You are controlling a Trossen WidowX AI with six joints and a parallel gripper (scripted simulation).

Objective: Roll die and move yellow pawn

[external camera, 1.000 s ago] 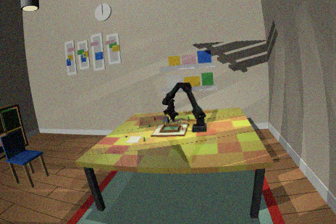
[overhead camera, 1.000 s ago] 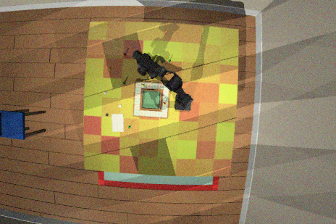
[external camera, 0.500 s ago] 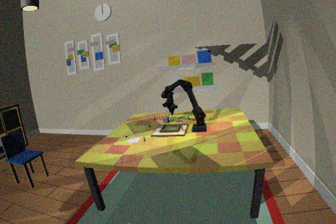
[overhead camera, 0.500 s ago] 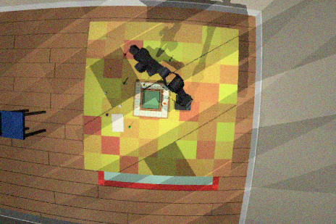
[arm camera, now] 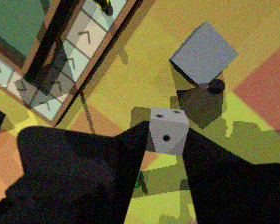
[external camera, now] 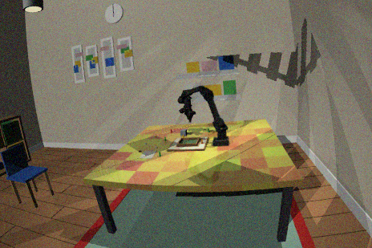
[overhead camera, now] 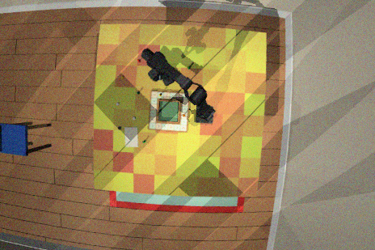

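Right now my gripper tip is 130 mm to the right of the yellow pawn, 100 mm above it and 40 mm short of it. Also, from my gripper tip: red pawn: 220 mm ahead, 110 mm to the right, 110 mm below; grey block: 100 mm below, 70 mm ahead; white die: right at my gripper tip.
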